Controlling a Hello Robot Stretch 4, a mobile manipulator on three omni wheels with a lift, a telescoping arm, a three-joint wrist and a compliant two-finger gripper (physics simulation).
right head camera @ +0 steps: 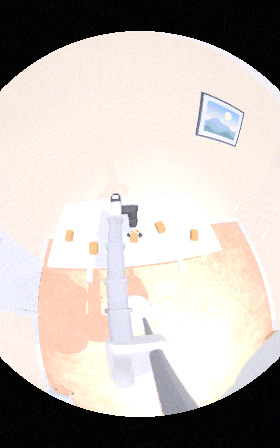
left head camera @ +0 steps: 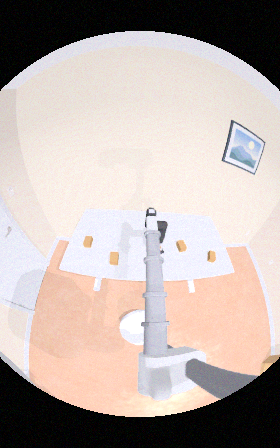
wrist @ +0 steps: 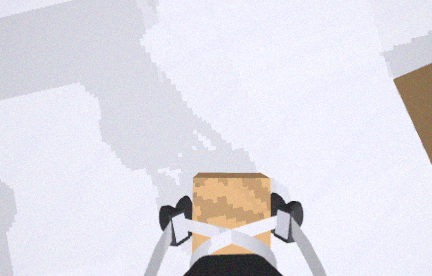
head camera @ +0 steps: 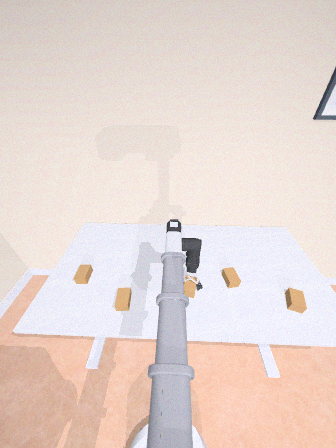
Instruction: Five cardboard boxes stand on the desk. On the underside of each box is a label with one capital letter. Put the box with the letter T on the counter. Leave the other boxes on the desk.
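Seen in the pictures: gripper, fingertip midpoint: (right head camera: 134, 236) (wrist: 230, 210) (head camera: 189, 287); robot's base, link origin: (right head camera: 134, 311) (left head camera: 138, 326).
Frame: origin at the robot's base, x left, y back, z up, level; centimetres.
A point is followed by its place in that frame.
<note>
My gripper (head camera: 190, 284) {x -9.1, y -61.6, z 69.3 cm} (right head camera: 134, 235) {x -9.1, y -61.6, z 69.3 cm} (wrist: 230, 210) {x -9.1, y -61.6, z 69.3 cm} is shut on a cardboard box (head camera: 189, 289) {x -8.2, y -57.4, z 74.2 cm} (right head camera: 134, 238) {x -9.0, y -56.7, z 73.9 cm} (wrist: 231, 192) {x -9.5, y -64.0, z 74.2 cm}, over the middle of the white desk (head camera: 225, 320) {x -24.1, y -45.7, z 69.2 cm} (left head camera: 200, 232) {x -58.3, y -85.0, z 69.2 cm} (right head camera: 150, 255) {x -19.4, y -43.4, z 69.2 cm} (wrist: 325, 125) {x -19.8, y -67.6, z 69.2 cm}. Whether the held box touches the desk I cannot tell; its underside is hidden. The other four boxes stand on the desk: a far-left box (head camera: 83, 274) {x 47.2, y -64.1, z 74.2 cm} (left head camera: 88, 241) {x 46.7, y -64.2, z 74.2 cm} (right head camera: 69, 235) {x 46.4, y -64.3, z 74.2 cm}, a near-left box (head camera: 123, 299) {x 22.8, y -51.2, z 74.2 cm} (left head camera: 114, 258) {x 22.4, y -51.0, z 74.2 cm} (right head camera: 93, 248) {x 22.4, y -50.8, z 74.2 cm}, a right-of-middle box (head camera: 231, 277) {x -30.4, y -65.0, z 74.2 cm} (left head camera: 181, 245) {x -30.5, y -65.1, z 74.2 cm} (right head camera: 160, 227) {x -30.8, y -64.3, z 74.2 cm} and a far-right box (head camera: 296, 300) {x -57.4, y -53.6, z 74.2 cm} (left head camera: 211, 256) {x -57.0, y -53.3, z 74.2 cm} (right head camera: 194, 234) {x -58.0, y -53.7, z 74.2 cm}. No letters show.
The telescoping arm (head camera: 172, 330) {x 0.0, y -25.1, z 111.2 cm} (left head camera: 154, 280) {x 0.3, y -23.4, z 111.2 cm} (right head camera: 117, 270) {x -0.9, y -22.0, z 111.2 cm} reaches over the desk. A wall with a framed picture (left head camera: 243, 147) {x -92.1, y -113.9, z 161.6 cm} (right head camera: 220, 120) {x -94.3, y -113.9, z 160.8 cm} rises behind it. A grey surface (right head camera: 262, 367) shows at the lower right of the right head view; whether it is the counter I cannot tell.
</note>
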